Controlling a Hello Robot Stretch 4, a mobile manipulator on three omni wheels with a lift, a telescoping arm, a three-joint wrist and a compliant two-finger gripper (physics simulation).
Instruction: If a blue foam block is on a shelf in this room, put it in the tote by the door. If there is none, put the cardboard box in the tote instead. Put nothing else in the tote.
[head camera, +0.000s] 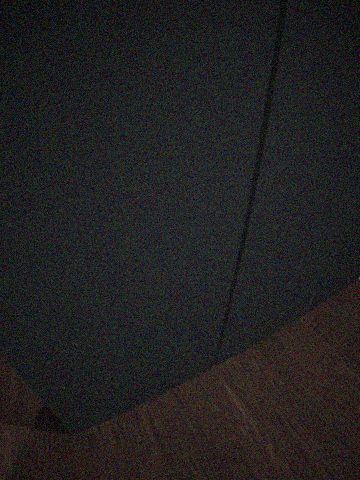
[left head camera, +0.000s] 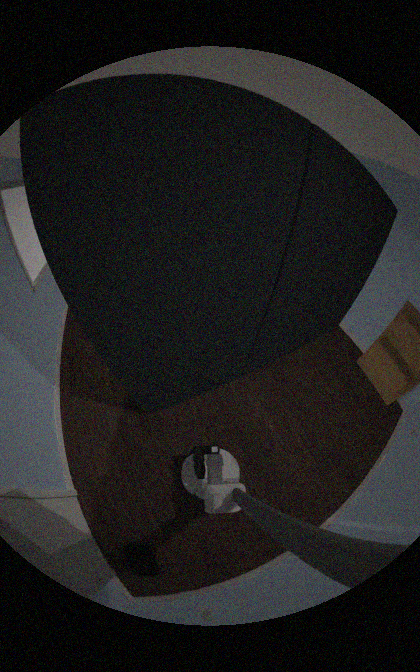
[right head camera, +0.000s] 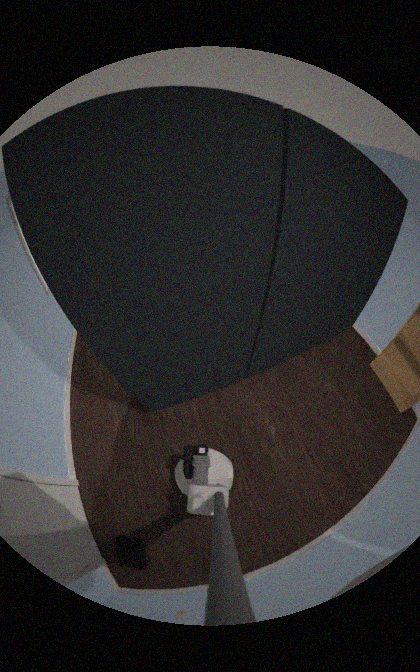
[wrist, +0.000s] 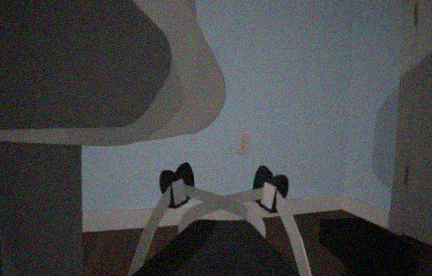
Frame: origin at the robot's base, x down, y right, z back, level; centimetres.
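Seen in the pictures: gripper, fingertip midpoint: (left head camera: 203, 500) (wrist: 223, 179).
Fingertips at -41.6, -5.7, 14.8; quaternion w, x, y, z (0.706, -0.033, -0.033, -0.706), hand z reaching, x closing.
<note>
A point is followed by its place in that frame, as x, y, z.
The tote (left head camera: 141, 558) @(2.4, -54.3, 90.0) (right head camera: 131, 551) @(2.4, -54.3, 90.5) (wrist: 370, 245) @(1.9, -61.1, 98.2) is a black box on the floor near the grey door (left head camera: 50, 522) @(-42.5, -106.7, 60.4) (right head camera: 45, 507) @(-44.9, -106.4, 61.2) (wrist: 417, 205) @(-13.7, -84.7, 107.6); its inside is too dark to make out. My gripper (wrist: 223, 179) @(-41.6, -5.7, 14.8) is open, with its two dark fingertips apart and no object between them. The tote is to its right in the wrist view. Part of a wooden shelf unit (left head camera: 375, 369) @(-7.3, 222.2, -77.5) (right head camera: 392, 384) @(-7.3, 219.2, -62.7) shows at the right edge of both side head views. What its shelves hold cannot be seen. No blue foam block or cardboard box shows.
A tall dark partition (head camera: 150, 200) @(-125.2, -4.4, -70.7) (left head camera: 175, 225) @(-136.8, -16.2, -65.2) (right head camera: 150, 225) @(-138.6, -14.8, -65.8) with a thin vertical seam stands close in front. Brown floor (head camera: 310, 400) @(2.7, 88.9, -59.5) runs along its foot. My round white base (left head camera: 231, 465) @(-18.6, 14.3, -5.6) (right head camera: 223, 467) @(-18.6, 13.1, -6.2) is near it. A blue wall (wrist: 300, 100) @(-61.4, -35.5, 135.2) with an outlet (wrist: 243, 143) @(-37.3, -5.2, 120.6) lies beyond the gripper.
</note>
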